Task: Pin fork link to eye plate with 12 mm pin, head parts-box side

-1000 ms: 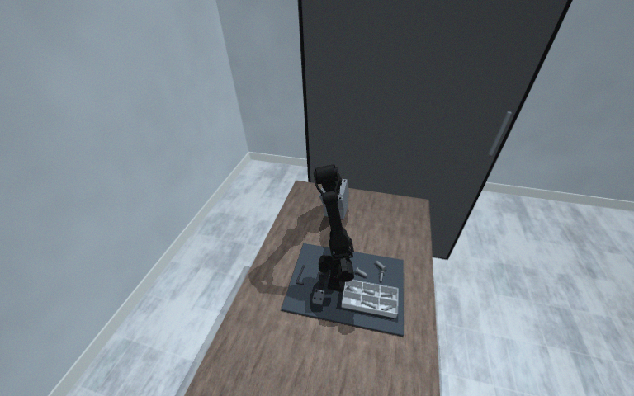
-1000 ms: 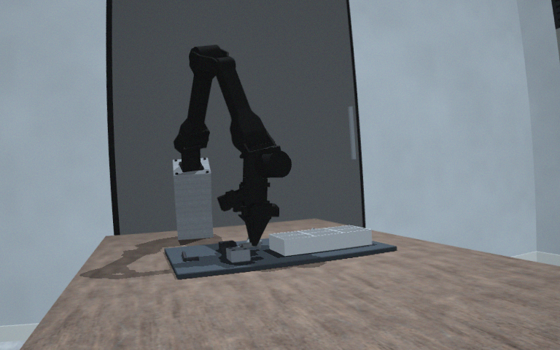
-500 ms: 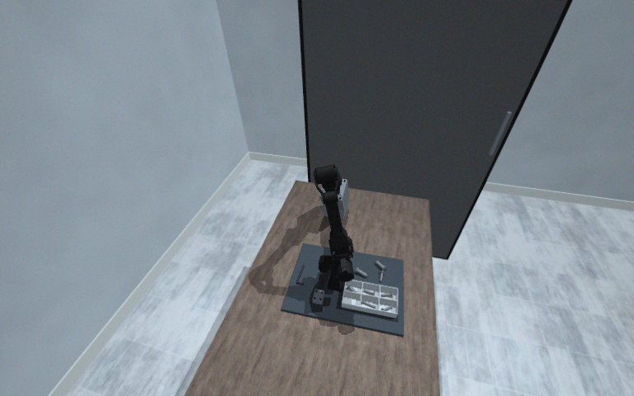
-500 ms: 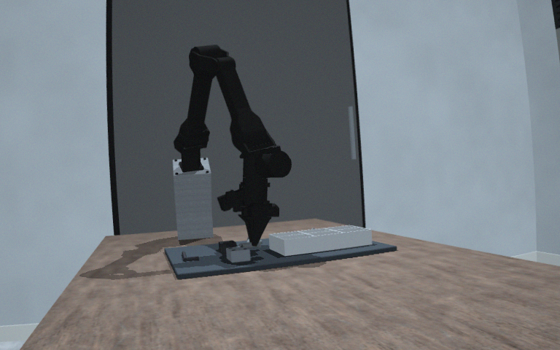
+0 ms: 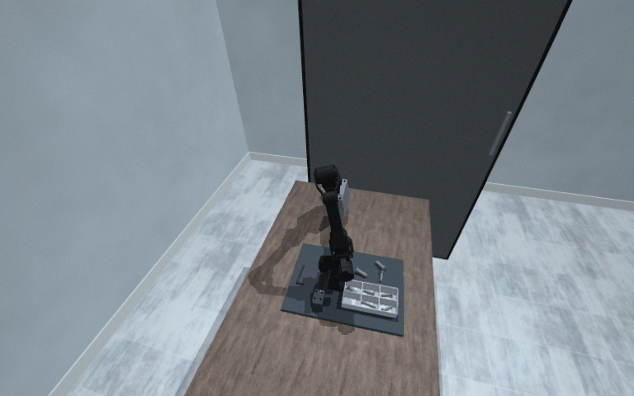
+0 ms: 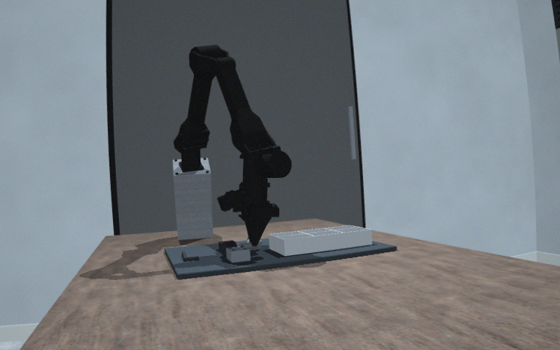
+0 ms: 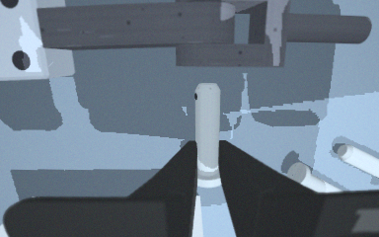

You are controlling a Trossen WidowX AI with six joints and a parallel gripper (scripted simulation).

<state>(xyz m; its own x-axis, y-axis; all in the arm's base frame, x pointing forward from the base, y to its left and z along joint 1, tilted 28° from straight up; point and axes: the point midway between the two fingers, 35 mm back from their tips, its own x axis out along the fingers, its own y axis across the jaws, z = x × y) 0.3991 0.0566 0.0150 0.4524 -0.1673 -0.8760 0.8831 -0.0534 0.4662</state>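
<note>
Now: the dark eye plate 6 cm to the right of my hand, 3 cm below it and 1 cm ahead of it. Also, from my hand: light grey mounting block: 9 cm ahead, 7 cm to the right, 3 cm below; then pale grey pin: 3 cm below, 1 cm to the right; then dark mat: 5 cm below, 4 cm to the left.
</note>
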